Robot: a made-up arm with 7 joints. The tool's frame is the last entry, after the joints. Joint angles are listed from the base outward. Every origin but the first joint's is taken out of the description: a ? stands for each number. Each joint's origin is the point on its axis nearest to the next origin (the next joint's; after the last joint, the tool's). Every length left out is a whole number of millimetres.
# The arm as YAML. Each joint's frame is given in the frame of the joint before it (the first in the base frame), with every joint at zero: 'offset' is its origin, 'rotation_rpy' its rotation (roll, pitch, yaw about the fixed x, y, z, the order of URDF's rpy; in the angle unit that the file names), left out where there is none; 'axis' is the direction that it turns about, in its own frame. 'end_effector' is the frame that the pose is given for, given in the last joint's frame.
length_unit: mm
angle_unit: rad
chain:
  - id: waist
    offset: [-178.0, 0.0, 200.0]
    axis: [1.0, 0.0, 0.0]
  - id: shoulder
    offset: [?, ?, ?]
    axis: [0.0, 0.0, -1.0]
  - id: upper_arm
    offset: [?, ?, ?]
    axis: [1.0, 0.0, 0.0]
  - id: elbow
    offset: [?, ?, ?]
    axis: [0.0, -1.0, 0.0]
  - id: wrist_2
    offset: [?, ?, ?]
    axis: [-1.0, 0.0, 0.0]
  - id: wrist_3
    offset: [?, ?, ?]
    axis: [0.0, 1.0, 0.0]
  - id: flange
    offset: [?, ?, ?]
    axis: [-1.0, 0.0, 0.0]
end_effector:
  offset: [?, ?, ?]
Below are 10 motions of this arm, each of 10 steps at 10 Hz.
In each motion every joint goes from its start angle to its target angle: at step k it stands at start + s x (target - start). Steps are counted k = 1, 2, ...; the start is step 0. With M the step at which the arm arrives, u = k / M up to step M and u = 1 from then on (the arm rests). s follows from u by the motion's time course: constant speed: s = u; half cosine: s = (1 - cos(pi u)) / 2; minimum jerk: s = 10 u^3 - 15 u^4 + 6 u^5.
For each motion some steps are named. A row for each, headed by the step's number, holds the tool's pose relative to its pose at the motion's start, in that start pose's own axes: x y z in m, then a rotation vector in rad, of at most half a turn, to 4 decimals.
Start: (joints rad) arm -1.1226 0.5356 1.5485 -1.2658 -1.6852 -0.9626 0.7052
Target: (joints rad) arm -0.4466 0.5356 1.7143 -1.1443 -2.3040 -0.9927 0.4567
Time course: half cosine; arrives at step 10
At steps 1, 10:
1: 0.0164 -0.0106 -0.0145 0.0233 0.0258 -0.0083
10: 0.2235 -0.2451 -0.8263 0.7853 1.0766 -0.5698

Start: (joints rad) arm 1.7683 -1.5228 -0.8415 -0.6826 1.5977 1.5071 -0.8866
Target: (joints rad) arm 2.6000 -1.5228 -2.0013 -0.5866 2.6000 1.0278 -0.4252
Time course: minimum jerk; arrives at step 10
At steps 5, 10:
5: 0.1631 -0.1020 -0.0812 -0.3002 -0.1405 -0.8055
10: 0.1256 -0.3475 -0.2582 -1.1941 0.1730 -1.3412

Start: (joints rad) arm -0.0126 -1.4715 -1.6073 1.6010 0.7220 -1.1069 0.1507
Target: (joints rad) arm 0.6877 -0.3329 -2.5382 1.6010 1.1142 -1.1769 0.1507
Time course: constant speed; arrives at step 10
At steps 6, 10:
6: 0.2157 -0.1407 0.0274 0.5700 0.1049 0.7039
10: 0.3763 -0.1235 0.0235 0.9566 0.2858 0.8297

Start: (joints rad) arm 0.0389 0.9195 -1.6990 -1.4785 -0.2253 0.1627 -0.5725
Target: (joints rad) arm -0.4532 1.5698 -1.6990 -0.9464 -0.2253 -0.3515 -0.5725
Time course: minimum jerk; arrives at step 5
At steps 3, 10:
3: 0.0328 -0.2621 -0.1290 0.1977 -0.3586 -0.0367
10: 0.0133 -0.3576 -0.2207 0.2732 -0.5253 -0.0671

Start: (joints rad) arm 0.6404 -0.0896 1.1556 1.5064 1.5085 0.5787 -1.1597
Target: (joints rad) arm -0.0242 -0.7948 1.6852 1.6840 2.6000 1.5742 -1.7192
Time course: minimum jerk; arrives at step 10
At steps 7, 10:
7: -0.2283 -0.2223 -0.2302 -0.4331 -0.5132 -0.5690
10: -0.2225 -0.3268 -0.2228 -0.4710 -0.7885 -0.5739

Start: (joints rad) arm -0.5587 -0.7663 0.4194 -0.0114 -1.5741 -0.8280 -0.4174
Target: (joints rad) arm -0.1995 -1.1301 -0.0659 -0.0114 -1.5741 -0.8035 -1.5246
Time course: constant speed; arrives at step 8
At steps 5, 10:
5: 0.0486 -0.0019 -0.4010 0.6535 0.3386 -0.0557
10: -0.0200 0.0713 -0.6194 1.0557 0.5580 -0.1630

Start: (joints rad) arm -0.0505 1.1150 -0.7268 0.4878 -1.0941 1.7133 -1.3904
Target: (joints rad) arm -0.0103 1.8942 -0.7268 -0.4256 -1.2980 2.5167 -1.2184
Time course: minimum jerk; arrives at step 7
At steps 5, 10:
5: -0.2306 -0.0912 -0.2371 1.0136 0.8390 -0.3792
10: -0.2490 -0.1318 -0.2627 1.1293 1.0540 -0.3208

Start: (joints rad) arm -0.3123 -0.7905 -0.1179 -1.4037 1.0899 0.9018 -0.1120
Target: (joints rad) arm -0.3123 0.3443 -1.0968 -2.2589 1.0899 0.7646 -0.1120
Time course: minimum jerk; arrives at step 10
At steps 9, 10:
9: -0.1227 0.4683 -0.3057 0.1449 1.2572 1.3866
10: -0.1259 0.4717 -0.3058 0.1448 1.2658 1.4025

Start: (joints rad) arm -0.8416 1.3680 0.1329 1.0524 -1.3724 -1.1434 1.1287
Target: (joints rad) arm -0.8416 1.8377 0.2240 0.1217 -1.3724 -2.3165 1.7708
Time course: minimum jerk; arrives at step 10
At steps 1, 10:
1: -0.0015 0.0017 0.0056 -0.0139 -0.0044 -0.0103
10: -0.1257 0.3417 0.3109 -1.4571 -0.5536 -1.3964

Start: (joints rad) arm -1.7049 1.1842 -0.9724 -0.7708 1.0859 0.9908 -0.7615
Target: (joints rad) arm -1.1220 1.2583 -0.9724 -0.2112 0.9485 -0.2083 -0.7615
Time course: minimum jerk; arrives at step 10
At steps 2, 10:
2: 0.0114 0.0105 0.0031 -0.0011 -0.0690 0.0688
10: 0.0528 0.2534 0.0878 0.0842 -1.1213 1.2587

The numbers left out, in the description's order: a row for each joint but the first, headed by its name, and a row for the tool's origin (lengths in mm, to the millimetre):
shoulder: 0.0 66.0 -11.0
upper_arm: 176.0 -375.0 0.0
elbow: 0.0 -422.0 -66.0
wrist_2: 0.0 0.0 -57.0
wrist_3: 0.0 326.0 279.0
flange: 27.0 0.0 -39.0
tool: 0.0 -198.0 56.0

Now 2 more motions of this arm.
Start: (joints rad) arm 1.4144 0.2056 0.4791 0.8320 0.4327 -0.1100 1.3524
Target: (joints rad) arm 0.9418 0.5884 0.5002 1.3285 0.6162 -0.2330 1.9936
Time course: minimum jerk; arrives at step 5
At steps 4, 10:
4: -0.0176 0.0484 0.1419 -1.1536 0.1653 -0.9399
10: -0.0092 0.0520 0.1442 -1.2108 0.1949 -1.0055

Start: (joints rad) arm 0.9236 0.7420 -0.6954 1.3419 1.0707 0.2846 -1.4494
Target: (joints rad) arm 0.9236 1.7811 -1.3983 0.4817 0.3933 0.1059 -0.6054
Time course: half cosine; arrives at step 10
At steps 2, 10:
2: -0.0372 0.0000 0.0978 -0.1453 0.1394 0.0030
10: 0.0393 0.4235 0.6598 -1.2836 1.5679 -0.2467

